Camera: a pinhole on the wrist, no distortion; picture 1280 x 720 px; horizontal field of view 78.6 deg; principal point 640.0 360.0 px. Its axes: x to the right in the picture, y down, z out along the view. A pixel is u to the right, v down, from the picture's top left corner.
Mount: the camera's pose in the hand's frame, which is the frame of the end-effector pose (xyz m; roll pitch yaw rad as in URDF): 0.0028 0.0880 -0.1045 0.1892 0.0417 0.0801
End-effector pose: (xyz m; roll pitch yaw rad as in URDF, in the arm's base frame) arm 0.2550 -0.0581 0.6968 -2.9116 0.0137 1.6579
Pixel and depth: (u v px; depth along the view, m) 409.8 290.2 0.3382
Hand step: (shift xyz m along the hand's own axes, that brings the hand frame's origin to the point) -0.0753 -0.0118 0.2259
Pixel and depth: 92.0 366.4 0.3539
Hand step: -0.2247 0.0058 0.2537
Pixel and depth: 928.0 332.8 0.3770
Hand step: 0.1631 0.0168 0.2572
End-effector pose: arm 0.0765 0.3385 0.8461 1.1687 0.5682 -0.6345
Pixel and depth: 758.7 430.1 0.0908
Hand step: 0.0210 0.0804 -0.0144
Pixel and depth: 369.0 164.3 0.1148
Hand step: -0.0284 0.0355 0.0044
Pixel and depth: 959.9 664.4 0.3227
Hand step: 0.1434 0.1622 0.2303
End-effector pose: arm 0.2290 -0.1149 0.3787 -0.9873 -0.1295 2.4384
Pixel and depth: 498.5 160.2 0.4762
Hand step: -0.0478 -0.1258 0.3435
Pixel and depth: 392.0 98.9 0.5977
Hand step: -0.1385 -0.2328 0.4524
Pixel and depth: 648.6 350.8 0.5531
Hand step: 0.0402 -0.0198 0.4368
